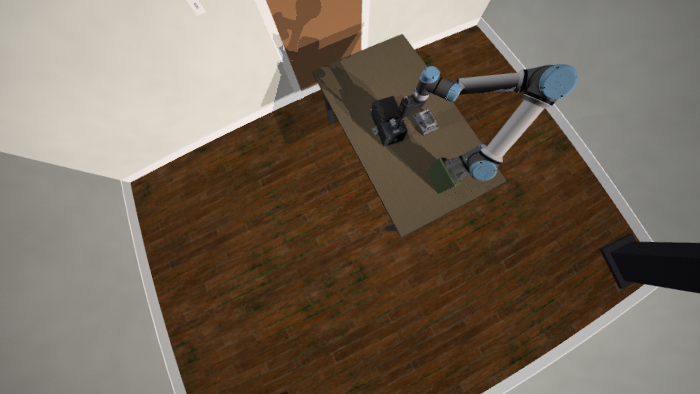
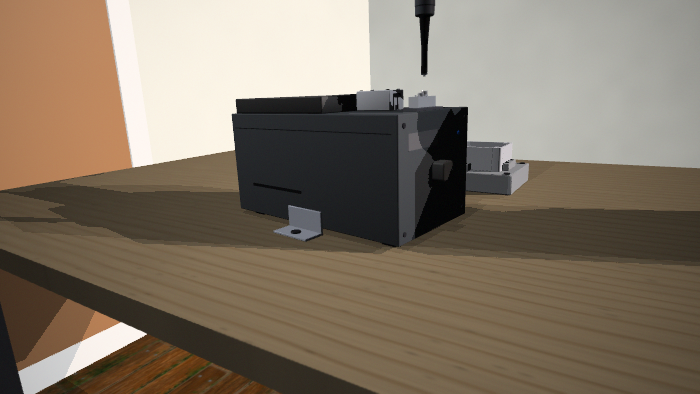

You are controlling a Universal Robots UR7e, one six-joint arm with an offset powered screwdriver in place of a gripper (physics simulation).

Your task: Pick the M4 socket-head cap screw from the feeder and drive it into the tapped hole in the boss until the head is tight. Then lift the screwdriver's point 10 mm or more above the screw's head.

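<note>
My screwdriver (image 2: 424, 75) points straight down, its point a short way above the small light block (image 2: 422, 102) on the black feeder (image 1: 385, 111) (image 2: 320, 170). The point and the block are apart. A thin, short light tip shows at the screwdriver's end, with no screw hanging from it, so it looks empty. A small metallic piece (image 2: 423, 93) sits on top of the block and looks like the screw, though it is very small. The light grey fixture (image 1: 426, 121) (image 2: 490, 182) stands beside the feeder. The boss and its tapped hole cannot be made out.
The table (image 1: 415, 210) (image 2: 400, 305) carries the feeder, the fixture and the arm's green mount (image 1: 442, 176). A silver block (image 2: 374, 100) and a dark raised cover (image 2: 279, 105) stand on the feeder's top. A small bracket (image 2: 305, 220) is at its foot.
</note>
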